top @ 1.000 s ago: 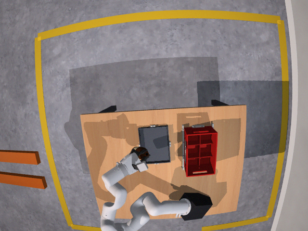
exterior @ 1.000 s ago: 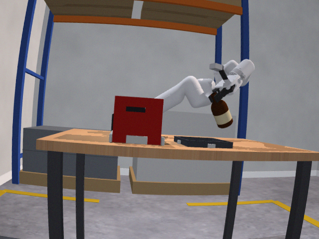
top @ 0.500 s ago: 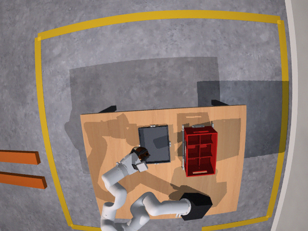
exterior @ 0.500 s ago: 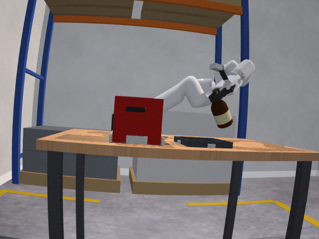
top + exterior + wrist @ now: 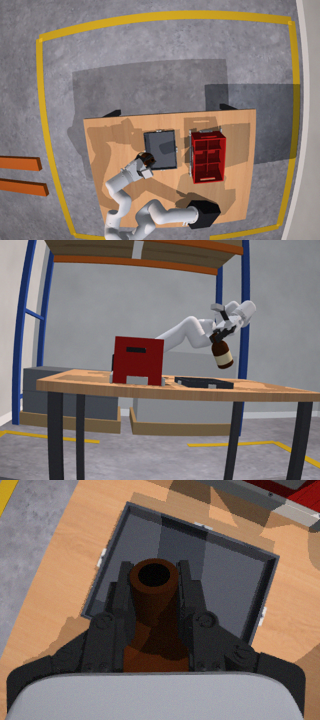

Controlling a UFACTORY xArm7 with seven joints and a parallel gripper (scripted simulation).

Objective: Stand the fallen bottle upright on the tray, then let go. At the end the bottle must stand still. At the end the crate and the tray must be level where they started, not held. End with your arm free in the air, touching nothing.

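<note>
My hand is 50 mm above the brown bottle, 20 mm to the right of it and 20 mm past it. The rest, counted from my hand: dark grey tray (200 mm below, 50 mm to the right); red crate (320 mm to the right, 120 mm below, 70 mm ahead).
</note>
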